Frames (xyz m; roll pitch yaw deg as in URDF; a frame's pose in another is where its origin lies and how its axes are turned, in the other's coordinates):
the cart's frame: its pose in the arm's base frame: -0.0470 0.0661 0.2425 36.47 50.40 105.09
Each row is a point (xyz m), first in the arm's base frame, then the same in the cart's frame.
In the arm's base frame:
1: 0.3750 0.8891 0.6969
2: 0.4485 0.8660 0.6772
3: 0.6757 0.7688 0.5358
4: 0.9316 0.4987 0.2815
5: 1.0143 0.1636 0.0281
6: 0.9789 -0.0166 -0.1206
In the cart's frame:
1: 0.0864 -0.0142 1.0268
2: 0.0751 -0.0928 1.0296
3: 0.0866 -0.3726 0.9777
4: 0.0738 -0.7610 0.7495
5: 0.0491 -1.0091 0.4014
6: 0.0586 -1.0757 0.1749

